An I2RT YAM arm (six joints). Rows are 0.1 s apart.
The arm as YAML. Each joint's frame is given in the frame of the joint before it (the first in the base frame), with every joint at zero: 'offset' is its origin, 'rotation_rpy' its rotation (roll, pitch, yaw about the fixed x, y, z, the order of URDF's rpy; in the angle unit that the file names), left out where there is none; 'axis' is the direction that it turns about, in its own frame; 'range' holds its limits. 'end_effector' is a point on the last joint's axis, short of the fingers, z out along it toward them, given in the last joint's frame.
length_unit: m
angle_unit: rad
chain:
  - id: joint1
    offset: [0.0, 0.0, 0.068]
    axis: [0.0, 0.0, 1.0]
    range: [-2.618, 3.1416]
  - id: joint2
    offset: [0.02, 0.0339, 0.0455]
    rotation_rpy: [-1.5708, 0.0, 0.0]
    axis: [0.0, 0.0, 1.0]
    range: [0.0, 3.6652]
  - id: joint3
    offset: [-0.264, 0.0, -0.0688]
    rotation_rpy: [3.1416, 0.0, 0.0]
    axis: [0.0, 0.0, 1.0]
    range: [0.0, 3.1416]
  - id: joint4
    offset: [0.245, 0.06, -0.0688]
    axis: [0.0, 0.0, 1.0]
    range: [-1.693, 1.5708]
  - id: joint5
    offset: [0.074, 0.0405, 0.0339]
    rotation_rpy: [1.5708, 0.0, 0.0]
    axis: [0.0, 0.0, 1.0]
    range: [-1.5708, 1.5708]
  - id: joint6
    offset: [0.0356, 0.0, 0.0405]
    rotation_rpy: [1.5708, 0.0, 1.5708]
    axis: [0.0, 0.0, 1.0]
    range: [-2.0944, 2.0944]
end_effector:
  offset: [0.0, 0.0, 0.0]
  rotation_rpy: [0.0, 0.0, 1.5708]
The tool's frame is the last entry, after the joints.
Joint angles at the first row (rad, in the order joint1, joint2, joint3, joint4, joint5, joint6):
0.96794 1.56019 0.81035 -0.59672 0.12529 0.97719
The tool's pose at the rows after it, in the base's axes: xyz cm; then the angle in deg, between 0 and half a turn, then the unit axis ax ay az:
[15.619 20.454 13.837 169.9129 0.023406 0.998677 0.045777]
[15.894 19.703 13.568 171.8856 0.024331 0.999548 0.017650]
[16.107 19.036 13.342 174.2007 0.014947 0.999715 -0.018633]
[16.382 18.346 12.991 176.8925 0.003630 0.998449 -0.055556]
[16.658 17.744 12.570 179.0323 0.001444 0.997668 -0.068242]
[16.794 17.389 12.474 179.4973 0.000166 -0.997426 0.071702]
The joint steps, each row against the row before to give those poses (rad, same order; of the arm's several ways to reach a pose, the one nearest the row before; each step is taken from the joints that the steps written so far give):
-0.03680 0.02103 -0.01710 -0.00930 -0.03485 -0.00722
-0.02619 0.01389 0.00633 -0.05593 0.00174 -0.02159
-0.02181 0.02186 0.01506 -0.07245 0.01016 -0.03710
-0.02485 0.02930 0.01445 -0.06848 0.01115 -0.04293
-0.02612 0.01752 -0.00197 -0.02134 -0.00931 -0.02860
-0.01587 0.00509 0.00020 -0.01591 -0.01245 -0.01870

